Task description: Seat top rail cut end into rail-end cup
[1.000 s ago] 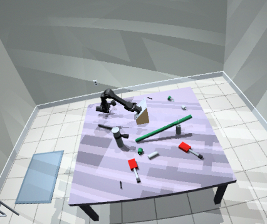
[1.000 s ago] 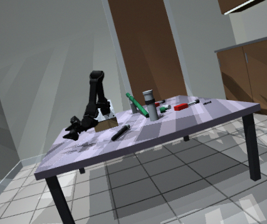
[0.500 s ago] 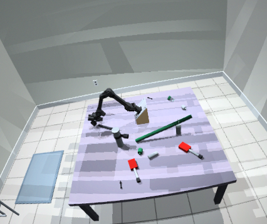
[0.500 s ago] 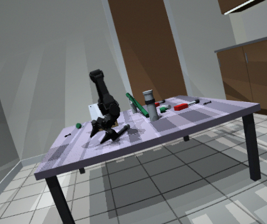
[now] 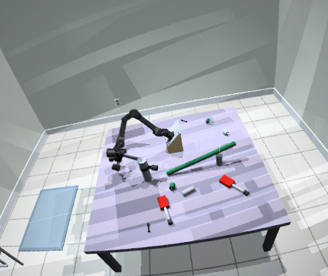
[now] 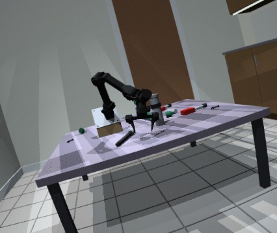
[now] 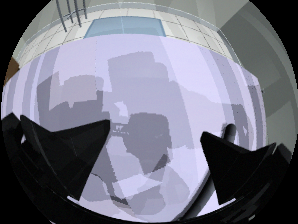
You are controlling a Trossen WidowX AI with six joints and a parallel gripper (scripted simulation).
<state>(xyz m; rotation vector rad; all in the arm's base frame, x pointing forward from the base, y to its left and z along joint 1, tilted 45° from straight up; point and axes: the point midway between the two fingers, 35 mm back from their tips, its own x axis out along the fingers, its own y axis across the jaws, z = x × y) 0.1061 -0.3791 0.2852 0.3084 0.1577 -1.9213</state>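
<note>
The dark rail-end cup is 21 cm ahead of my gripper tip, 30 cm to the left of it and 9 cm above it. From my gripper tip the other things lie so: loop cap (19 cm ahead, 79 cm to the left, 6 cm above); green fitting (33 cm ahead, 40 cm to the left, 2 cm below); white cylinder (39 cm ahead, 50 cm to the left, 2 cm below).
</note>
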